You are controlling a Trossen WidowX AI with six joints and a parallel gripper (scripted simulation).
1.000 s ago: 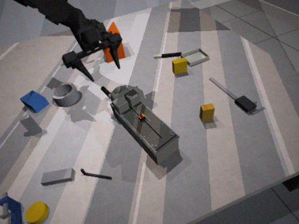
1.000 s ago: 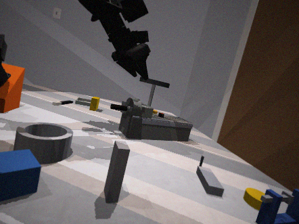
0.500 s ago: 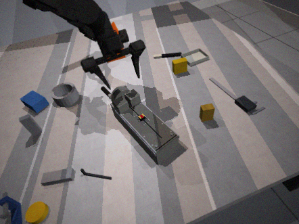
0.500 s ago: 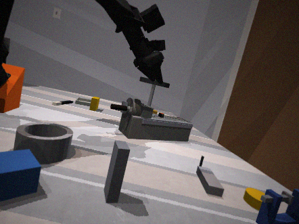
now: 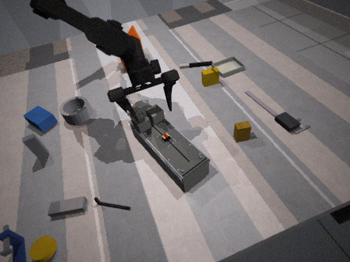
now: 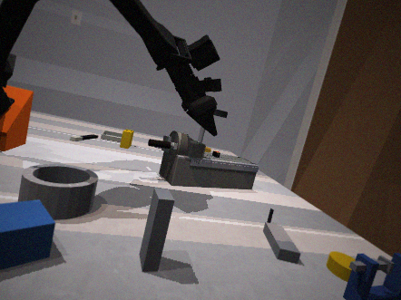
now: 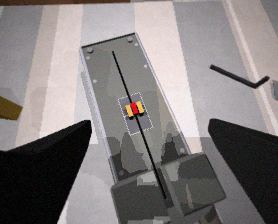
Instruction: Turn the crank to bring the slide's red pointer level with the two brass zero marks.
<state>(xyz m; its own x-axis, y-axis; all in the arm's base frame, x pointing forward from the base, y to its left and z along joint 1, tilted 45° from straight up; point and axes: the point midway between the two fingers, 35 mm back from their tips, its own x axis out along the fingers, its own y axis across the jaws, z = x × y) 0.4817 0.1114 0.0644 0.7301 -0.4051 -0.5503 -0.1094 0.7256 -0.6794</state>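
My gripper tip is now 12 cm past the dark crank handle, 9 cm to the left of it and 5 cm above it. The rest, counted from my gripper tip: black hex key: 18 cm to the right, 14 cm ahead, 13 cm below; then yellow disc: 32 cm to the right, 20 cm ahead, 13 cm below; then red pointer: 6 cm below, 3 cm ahead, 2 cm to the left.
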